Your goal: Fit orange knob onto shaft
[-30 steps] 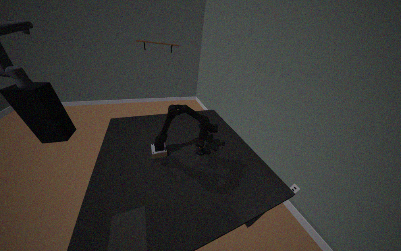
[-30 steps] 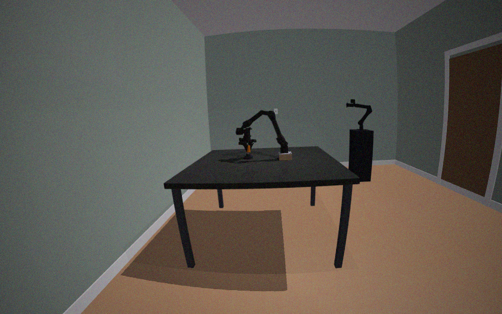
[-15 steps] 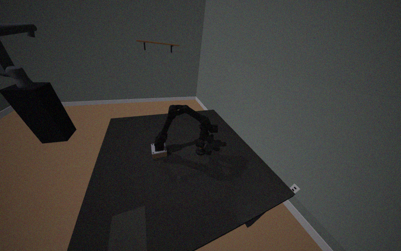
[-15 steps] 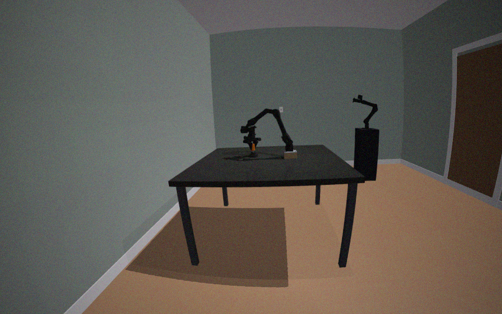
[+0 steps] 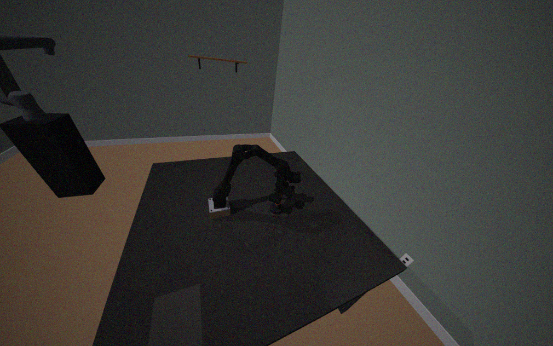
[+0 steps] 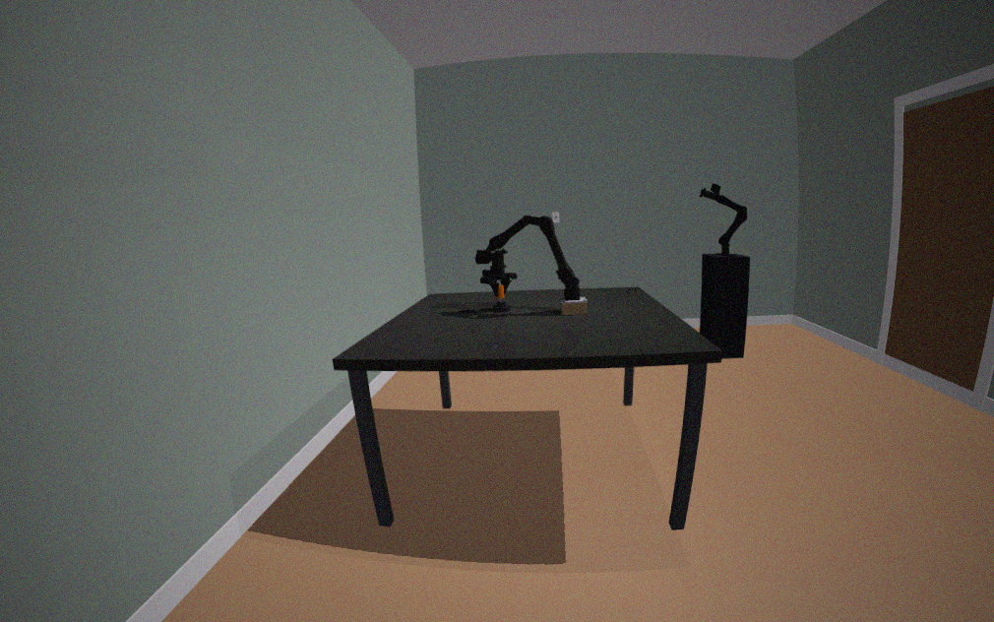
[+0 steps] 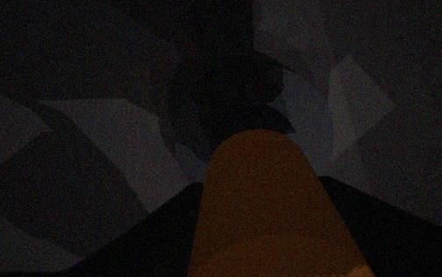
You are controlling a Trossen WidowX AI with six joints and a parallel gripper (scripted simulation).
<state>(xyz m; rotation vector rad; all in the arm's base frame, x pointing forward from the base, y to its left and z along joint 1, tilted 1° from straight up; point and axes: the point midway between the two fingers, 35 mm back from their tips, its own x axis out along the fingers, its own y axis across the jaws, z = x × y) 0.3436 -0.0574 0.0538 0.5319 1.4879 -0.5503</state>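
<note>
My gripper tip is now 4 cm above the dark round pedestal. The rest, counted from my gripper tip: orange knob 3 cm above.
</note>
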